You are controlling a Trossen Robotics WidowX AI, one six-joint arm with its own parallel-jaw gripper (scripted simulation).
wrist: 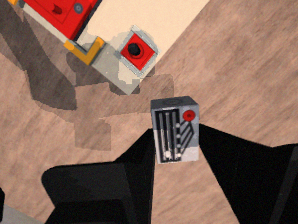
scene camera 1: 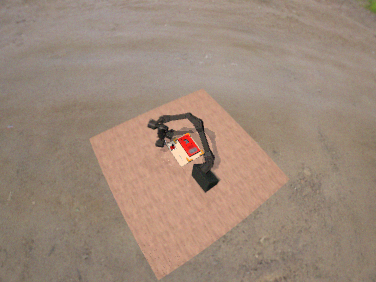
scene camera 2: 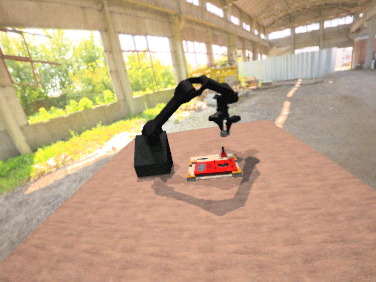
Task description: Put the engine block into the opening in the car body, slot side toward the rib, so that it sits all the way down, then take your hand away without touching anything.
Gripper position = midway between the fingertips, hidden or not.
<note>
My gripper (wrist: 174,131) holds an engine block (wrist: 175,121).
</note>
